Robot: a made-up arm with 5 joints.
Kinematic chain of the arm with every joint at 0, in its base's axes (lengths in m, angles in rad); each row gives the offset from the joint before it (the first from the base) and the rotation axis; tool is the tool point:
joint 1: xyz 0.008 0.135 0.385 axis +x
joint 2: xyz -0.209 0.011 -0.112 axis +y
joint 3: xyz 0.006 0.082 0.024 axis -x
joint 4: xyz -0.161 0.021 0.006 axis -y
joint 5: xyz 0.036 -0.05 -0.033 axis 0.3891 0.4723 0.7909
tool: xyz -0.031 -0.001 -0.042
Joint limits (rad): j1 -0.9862..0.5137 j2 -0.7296..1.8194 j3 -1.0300..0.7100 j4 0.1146..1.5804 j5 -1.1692..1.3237
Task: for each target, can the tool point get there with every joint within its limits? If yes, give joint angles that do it. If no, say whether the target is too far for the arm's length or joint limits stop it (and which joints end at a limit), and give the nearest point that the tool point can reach.
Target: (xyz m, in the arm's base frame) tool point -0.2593 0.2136 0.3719
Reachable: yes | joints -0.4837 1.4667 -0.3776 0.2708 0.7496
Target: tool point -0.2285 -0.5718 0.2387
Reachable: no: too far | nearest point -0.2929 -0.0380 0.2166 | short by 0.538 m
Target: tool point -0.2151 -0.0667 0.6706
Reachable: no: joint limits stop it (at a limit: joint 1, joint 3, joint 4) | nearest point -0.2057 0.1323 0.4313 | short by 0.311 m
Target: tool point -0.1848 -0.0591 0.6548
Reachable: no: joint limits stop it (at a limit: joint 1, joint 3, joint 4) | nearest point -0.1954 0.1323 0.4312 | short by 0.295 m
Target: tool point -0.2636 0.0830 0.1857
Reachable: yes | joints -0.7249 -0.5184 -0.5558 0.6695 -0.6024
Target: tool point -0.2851 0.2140 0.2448
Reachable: yes | joints 0.1601 -0.3104 0.2261 0.7685 -0.3046
